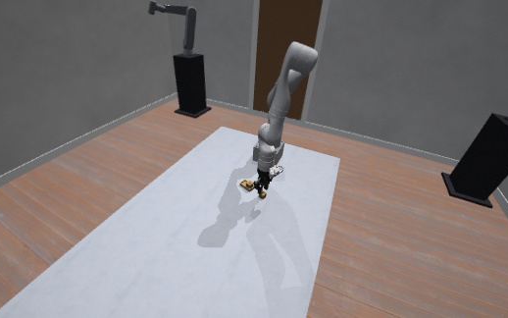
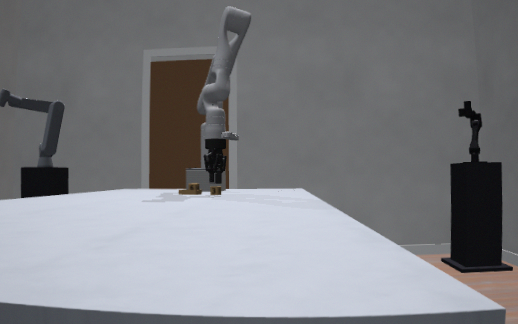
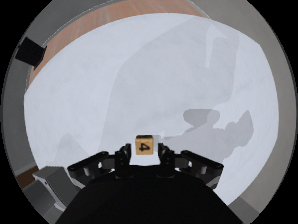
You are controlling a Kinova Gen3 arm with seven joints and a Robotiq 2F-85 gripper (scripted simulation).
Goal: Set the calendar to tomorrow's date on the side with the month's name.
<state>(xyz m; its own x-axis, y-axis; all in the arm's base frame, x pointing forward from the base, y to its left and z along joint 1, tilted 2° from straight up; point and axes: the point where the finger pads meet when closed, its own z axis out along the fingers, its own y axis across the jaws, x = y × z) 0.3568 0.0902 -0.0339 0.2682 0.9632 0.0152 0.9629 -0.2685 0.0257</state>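
Right now my hand is 40 mm above the wooden digit cube. Also, from my hand: wooden calendar tray: 100 mm to the right, 50 mm below, 30 mm behind.
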